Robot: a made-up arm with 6 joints. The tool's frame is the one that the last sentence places.
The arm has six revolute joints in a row. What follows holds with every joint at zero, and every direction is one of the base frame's.
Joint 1 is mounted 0.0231 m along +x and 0.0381 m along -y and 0.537 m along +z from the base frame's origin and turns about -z.
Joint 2 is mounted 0.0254 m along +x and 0.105 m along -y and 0.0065 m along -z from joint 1 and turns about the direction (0.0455, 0.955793, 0.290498).
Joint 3 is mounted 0.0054 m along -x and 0.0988 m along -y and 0.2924 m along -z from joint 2 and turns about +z.
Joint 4 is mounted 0.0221 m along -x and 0.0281 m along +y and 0.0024 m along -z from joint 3 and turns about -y.
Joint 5 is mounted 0.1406 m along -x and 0.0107 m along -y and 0.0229 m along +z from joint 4 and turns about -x.
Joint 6 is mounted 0.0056 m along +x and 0.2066 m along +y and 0.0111 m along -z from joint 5 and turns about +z.
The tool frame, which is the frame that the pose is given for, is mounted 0.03 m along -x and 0.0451 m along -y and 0.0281 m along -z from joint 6; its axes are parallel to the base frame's.
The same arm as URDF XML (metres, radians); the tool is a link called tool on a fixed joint. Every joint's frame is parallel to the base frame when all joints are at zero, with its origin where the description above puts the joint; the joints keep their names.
<robot name="arm">
<link name="base_link"/>
<link name="link1"/>
<link name="link2"/>
<link name="link3"/>
<link name="link4"/>
<link name="link5"/>
<link name="link6"/>
<link name="tool"/>
<joint name="joint 1" type="continuous"><parent link="base_link"/><child link="link1"/><origin xyz="0.0231 -0.0381 0.537" rpy="0 0 0"/><axis xyz="0 0 -1"/></joint>
<joint name="joint 2" type="continuous"><parent link="link1"/><child link="link2"/><origin xyz="0.0254 -0.105 -0.0065" rpy="0 0 0"/><axis xyz="0.0455 0.955793 0.290498"/></joint>
<joint name="joint 3" type="continuous"><parent link="link2"/><child link="link3"/><origin xyz="-0.0054 -0.0988 -0.2924" rpy="0 0 0"/><axis xyz="0 0 1"/></joint>
<joint name="joint 4" type="continuous"><parent link="link3"/><child link="link4"/><origin xyz="-0.0221 0.0281 -0.0024" rpy="0 0 0"/><axis xyz="0 -1 0"/></joint>
<joint name="joint 5" type="continuous"><parent link="link4"/><child link="link5"/><origin xyz="-0.1406 -0.0107 0.0229" rpy="0 0 0"/><axis xyz="-1 0 0"/></joint>
<joint name="joint 6" type="continuous"><parent link="link5"/><child link="link6"/><origin xyz="0.0056 0.2066 -0.0111" rpy="0 0 0"/><axis xyz="0 0 1"/></joint>
<joint name="tool_joint" type="fixed"><parent link="link6"/><child link="tool"/><origin xyz="-0.03 -0.0451 -0.0281" rpy="0 0 0"/></joint>
</robot>

